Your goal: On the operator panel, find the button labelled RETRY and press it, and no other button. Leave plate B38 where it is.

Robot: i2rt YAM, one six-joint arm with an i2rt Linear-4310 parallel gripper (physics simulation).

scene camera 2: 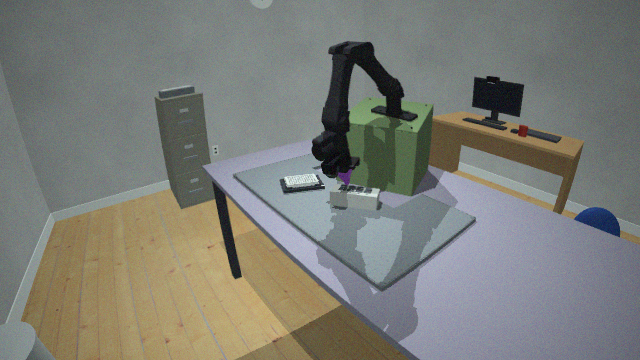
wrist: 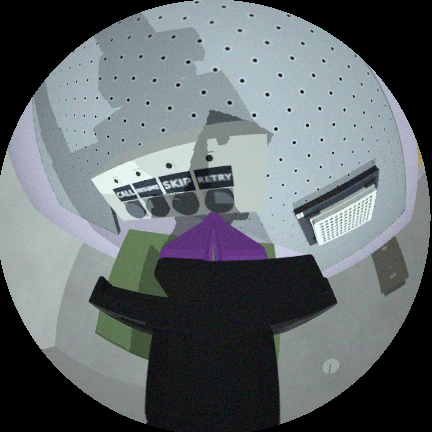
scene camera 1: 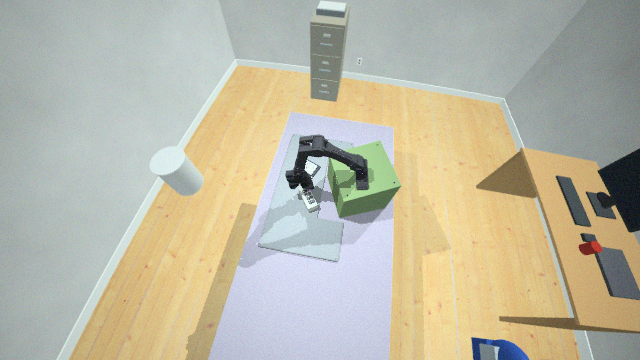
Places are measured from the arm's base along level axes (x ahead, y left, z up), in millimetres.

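Pixels of known places: gripper, fingertip midpoint: [scene camera 2: 347, 184] [wrist: 212, 217] [scene camera 1: 310, 189]; arm's base at its link origin: [scene camera 2: 393, 114] [scene camera 1: 361, 174].
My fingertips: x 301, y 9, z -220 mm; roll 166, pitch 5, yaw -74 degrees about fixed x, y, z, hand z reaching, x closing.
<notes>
Ahead of a thing's pixels: the offset from my fingertips to its top centre. Level surfaces: height alone.
The white operator panel @[16 mm ahead, 49 mm left, 2 mm up] [scene camera 1: 313, 205] [scene camera 2: 356, 201] [wrist: 251, 175] lies under my fingers. In the wrist view its dark round buttons run CALL @[21 mm back, 81 mm left, 2 mm up] [wrist: 135, 209], RESUME @[7 mm back, 54 mm left, 2 mm up] [wrist: 158, 206], SKIP @[7 mm ahead, 28 mm left, 2 mm up] [wrist: 185, 203] and RETRY @[21 mm ahead, 1 mm left, 2 mm up] [wrist: 219, 200], left to right. My gripper [scene camera 1: 309, 189] [scene camera 2: 346, 183] [wrist: 212, 217] is shut and holds nothing. Its purple tips point at the panel, at the near lower edge of the RETRY button in the wrist view; whether they touch is not clear. Plate B38 @[43 mm ahead, 210 mm right, 28 mm down] [scene camera 1: 311, 167] [scene camera 2: 301, 180] [wrist: 347, 217], a white well plate, sits on a dark holder beyond the RETRY end; its label is unreadable.
A grey perforated board @[54 mm down] [scene camera 1: 325, 237] [scene camera 2: 440, 217] [wrist: 320, 55] carries the panel and the plate's holder. It lies on the lilac table @[67 mm down] [scene camera 1: 310, 300] [scene camera 2: 525, 250]. The green block [scene camera 1: 382, 165] [scene camera 2: 390, 165] [wrist: 122, 260] bears the arm's base and stands close beside the panel.
</notes>
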